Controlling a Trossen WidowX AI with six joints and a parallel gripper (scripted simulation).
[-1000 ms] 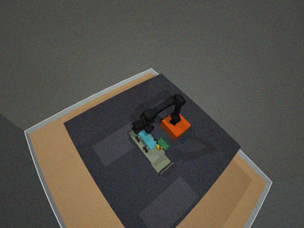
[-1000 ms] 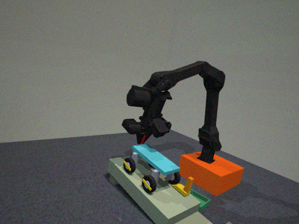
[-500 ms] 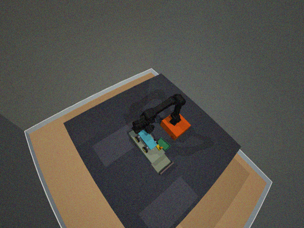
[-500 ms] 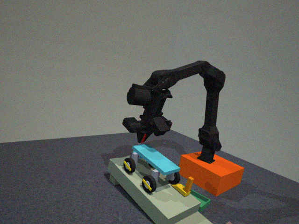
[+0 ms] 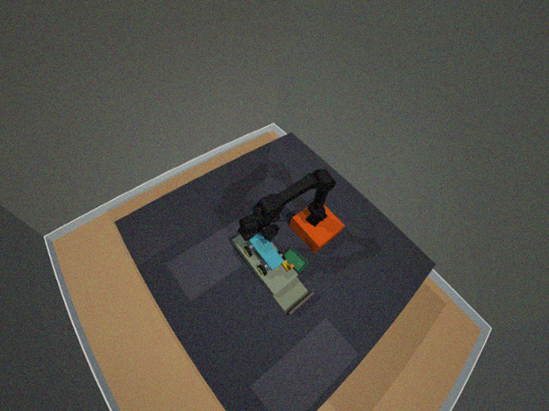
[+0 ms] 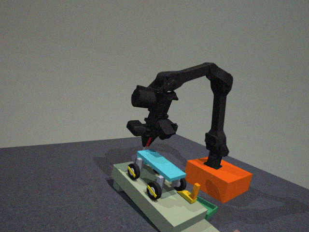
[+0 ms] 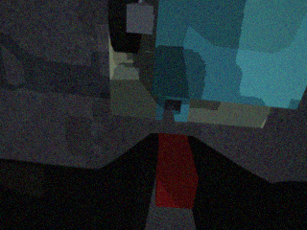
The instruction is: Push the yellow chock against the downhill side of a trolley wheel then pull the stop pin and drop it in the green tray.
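Right now the green tray is 7 cm behind my gripper tip, 22 cm to the left of it and 18 cm below it. From my gripper tip the other things lie so: red-headed stop pin right at my gripper tip; then trolley 4 cm ahead, 10 cm to the left, 6 cm below; then yellow chock 1 cm ahead, 21 cm to the left, 9 cm below.
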